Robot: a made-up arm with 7 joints.
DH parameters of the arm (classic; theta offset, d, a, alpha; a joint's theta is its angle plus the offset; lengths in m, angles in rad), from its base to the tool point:
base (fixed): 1.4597 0 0.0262 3.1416
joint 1: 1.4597 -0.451 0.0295 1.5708
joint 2: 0 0.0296 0.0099 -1.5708
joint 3: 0 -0.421 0.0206 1.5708
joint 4: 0 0.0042 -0.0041 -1.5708
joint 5: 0 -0.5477 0.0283 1.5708
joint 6: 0 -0.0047 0.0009 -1.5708
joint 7: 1.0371 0 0.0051 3.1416
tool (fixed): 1.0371 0.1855 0 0
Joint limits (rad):
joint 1: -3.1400..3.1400
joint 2: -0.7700..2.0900
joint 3: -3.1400..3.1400
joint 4: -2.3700..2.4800
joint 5: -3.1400..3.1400
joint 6: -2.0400..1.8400
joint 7: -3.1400..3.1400
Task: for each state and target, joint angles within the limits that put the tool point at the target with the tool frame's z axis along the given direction. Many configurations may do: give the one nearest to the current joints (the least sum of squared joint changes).
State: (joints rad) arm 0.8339 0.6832 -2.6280 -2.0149 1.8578 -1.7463 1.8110
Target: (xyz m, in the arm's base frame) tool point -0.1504 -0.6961 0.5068 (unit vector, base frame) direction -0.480 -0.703 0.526
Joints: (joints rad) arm 1.1139 0.7359 -2.3711 -1.7659 2.5009 -1.2174 1.8073
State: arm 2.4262 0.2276 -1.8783 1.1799 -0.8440 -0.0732 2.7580
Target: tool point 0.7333 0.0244 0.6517 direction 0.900 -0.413 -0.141
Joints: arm 2.1225 -0.1392 -2.2419 1.8301 -1.3733 -0.5383 2.7640
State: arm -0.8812 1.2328 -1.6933 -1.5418 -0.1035 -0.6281 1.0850
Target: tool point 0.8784 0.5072 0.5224 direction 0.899 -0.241 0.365
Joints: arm -1.0523 1.6905 -1.2731 -0.9095 0.2393 -0.4797 1.0778
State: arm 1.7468 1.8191 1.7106 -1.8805 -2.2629 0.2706 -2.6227
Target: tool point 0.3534 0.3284 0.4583 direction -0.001 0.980 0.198
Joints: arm 1.1741 2.0391 1.5672 -2.3700 -2.5608 0.4384 -2.5747
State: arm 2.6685 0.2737 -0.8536 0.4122 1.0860 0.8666 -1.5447
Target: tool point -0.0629 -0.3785 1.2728 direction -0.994 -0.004 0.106
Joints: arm 2.9659 -0.3113 -1.2283 0.8286 1.3101 1.5844 -1.5676
